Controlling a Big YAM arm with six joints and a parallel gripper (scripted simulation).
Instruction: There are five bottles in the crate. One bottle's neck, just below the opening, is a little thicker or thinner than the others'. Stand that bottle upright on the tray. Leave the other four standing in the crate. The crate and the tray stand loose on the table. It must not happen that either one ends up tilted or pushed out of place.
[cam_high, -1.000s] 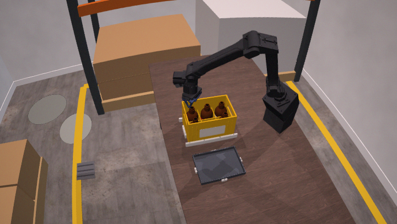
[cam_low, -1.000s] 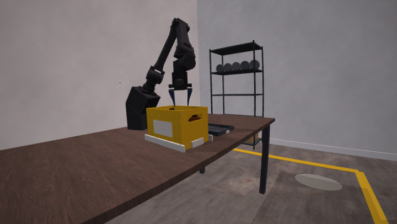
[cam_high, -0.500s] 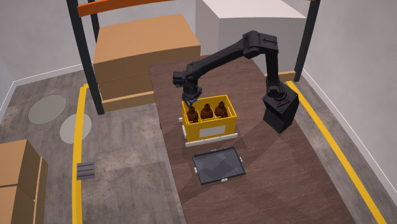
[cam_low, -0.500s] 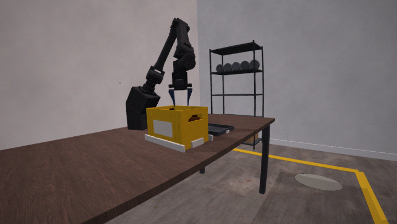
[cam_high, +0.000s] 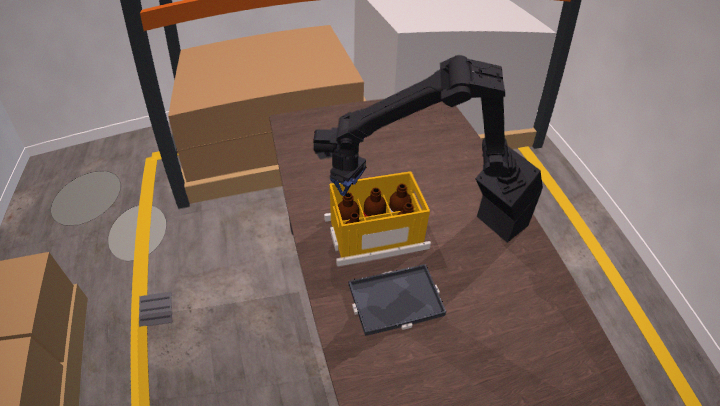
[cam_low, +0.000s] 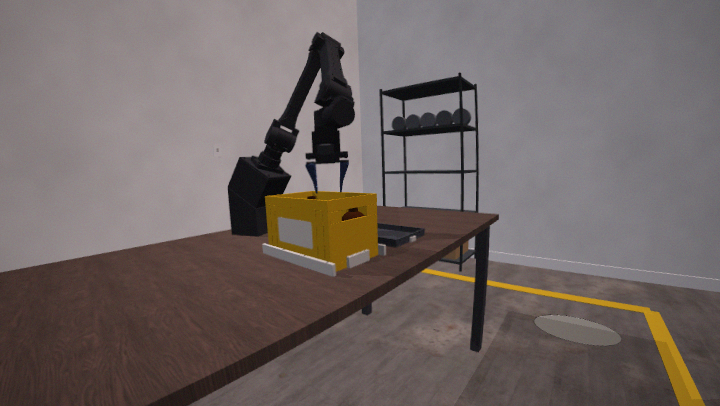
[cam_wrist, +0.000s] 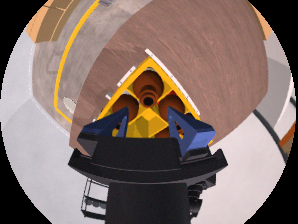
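My hand is 110 mm above the glass bottle, 90 mm to the right of it and 10 mm past it. From my hand the other things lie so: dark tray: 300 mm to the left, 180 mm below, 120 mm behind; then yellow crate: 110 mm below, 90 mm behind, 30 mm to the left.
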